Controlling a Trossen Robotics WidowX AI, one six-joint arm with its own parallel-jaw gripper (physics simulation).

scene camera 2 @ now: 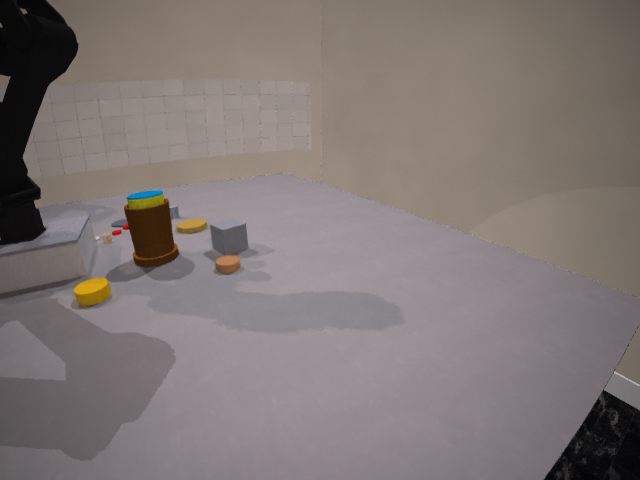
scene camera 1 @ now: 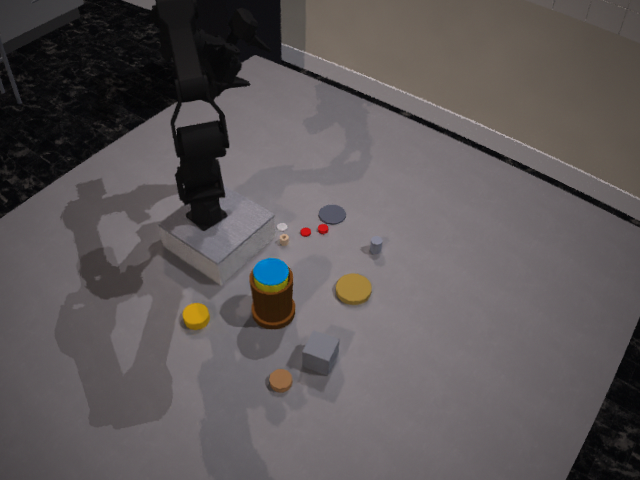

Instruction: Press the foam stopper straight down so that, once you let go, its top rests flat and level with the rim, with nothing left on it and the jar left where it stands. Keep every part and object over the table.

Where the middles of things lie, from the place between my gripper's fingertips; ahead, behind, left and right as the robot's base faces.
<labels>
My gripper is now 270 mm short of the foam stopper point(scene camera 1: 270, 275), 220 mm to the left of it and 220 mm above it. The rest, counted from my hand: brown ribbed jar point(scene camera 2: 151, 230): 270 mm ahead, 220 mm to the right, 270 mm below; mustard disc point(scene camera 1: 354, 289): 340 mm ahead, 80 mm to the right, 320 mm below; grey cube point(scene camera 2: 229, 236): 410 mm ahead, 240 mm to the right, 300 mm below.
</labels>
